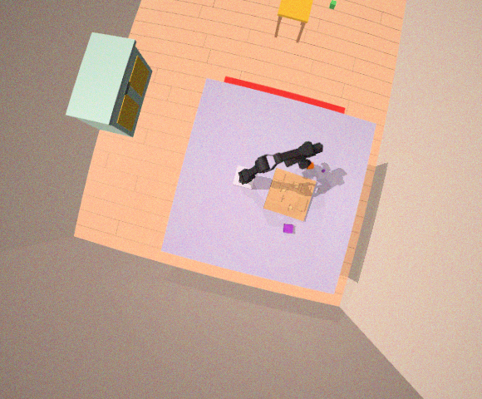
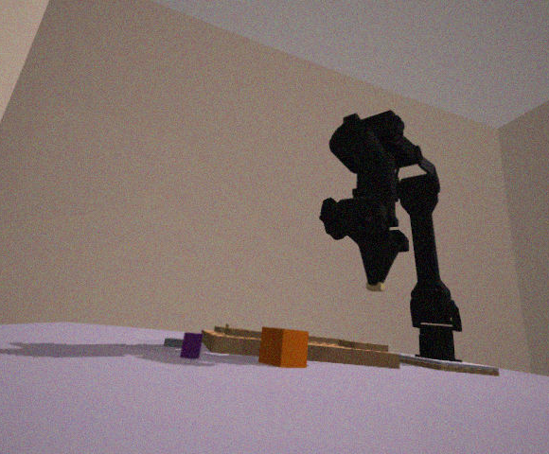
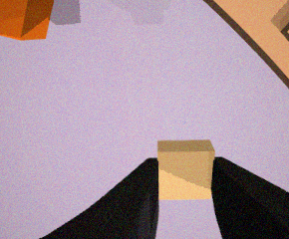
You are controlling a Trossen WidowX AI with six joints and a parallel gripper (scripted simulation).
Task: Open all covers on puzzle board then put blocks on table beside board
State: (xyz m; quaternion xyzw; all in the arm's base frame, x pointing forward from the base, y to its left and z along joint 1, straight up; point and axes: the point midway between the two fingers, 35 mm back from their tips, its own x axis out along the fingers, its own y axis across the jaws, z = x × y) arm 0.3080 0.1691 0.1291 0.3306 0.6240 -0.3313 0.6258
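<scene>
Now: the wooden puzzle board 210 mm to the right of my gripper tip, 90 mm below it and 30 mm ahead of it. From my gripper tip the other things lie so: grey flat piece (240 mm ahead, 160 mm to the right, 100 mm below); then orange block (130 mm ahead, 90 mm below).
</scene>
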